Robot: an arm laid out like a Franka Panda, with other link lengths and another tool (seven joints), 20 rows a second.
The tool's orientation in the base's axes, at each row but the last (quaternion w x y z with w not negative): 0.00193, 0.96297, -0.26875, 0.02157; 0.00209, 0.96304, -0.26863, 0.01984; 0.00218, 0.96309, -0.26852, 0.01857; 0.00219, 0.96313, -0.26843, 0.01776; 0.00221, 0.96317, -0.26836, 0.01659; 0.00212, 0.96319, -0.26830, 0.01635
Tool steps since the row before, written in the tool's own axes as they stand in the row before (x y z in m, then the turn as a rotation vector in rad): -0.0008, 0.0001, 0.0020, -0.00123, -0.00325, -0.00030; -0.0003, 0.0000, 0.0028, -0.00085, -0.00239, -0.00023; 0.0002, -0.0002, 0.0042, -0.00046, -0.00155, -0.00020; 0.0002, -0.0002, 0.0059, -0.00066, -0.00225, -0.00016; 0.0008, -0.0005, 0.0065, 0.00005, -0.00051, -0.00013; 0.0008, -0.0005, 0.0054, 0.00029, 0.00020, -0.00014
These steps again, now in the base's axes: -0.0007, 0.0003, -0.0020, 0.00062, 0.00342, 0.00027; -0.0002, 0.0001, -0.0028, 0.00050, 0.00249, 0.00021; 0.0004, 0.0000, -0.0042, 0.00040, 0.00157, 0.00019; 0.0005, 0.0000, -0.0059, 0.00059, 0.00227, 0.00015; 0.0011, -0.0001, -0.0065, 0.00030, 0.00041, 0.00013; 0.0011, -0.0001, -0.0054, 0.00014, -0.00032, 0.00015
